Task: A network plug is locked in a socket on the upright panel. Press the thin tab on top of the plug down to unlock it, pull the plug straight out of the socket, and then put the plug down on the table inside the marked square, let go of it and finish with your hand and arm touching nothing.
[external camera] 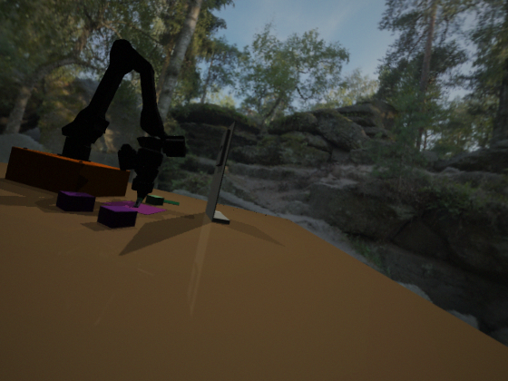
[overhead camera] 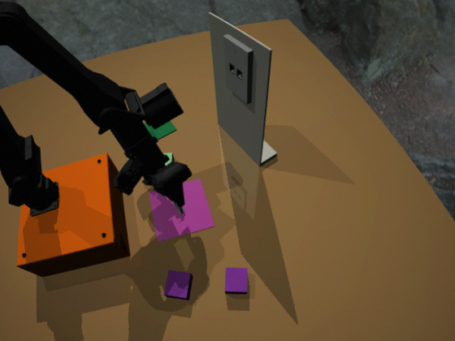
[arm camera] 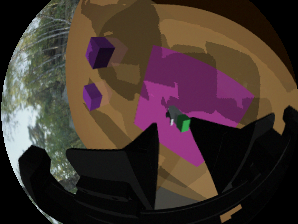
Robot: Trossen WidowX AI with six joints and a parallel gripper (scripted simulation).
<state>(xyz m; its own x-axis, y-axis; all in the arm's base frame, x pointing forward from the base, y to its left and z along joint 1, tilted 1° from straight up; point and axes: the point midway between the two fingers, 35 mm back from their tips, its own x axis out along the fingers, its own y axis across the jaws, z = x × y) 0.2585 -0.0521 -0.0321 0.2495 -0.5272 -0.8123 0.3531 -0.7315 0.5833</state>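
Now: the green network plug 1 cm below my gripper tip. The rest, counted from my gripper tip: magenta marked square: 2 cm below; grey upright panel: 18 cm ahead, 12 cm to the left, 11 cm above.
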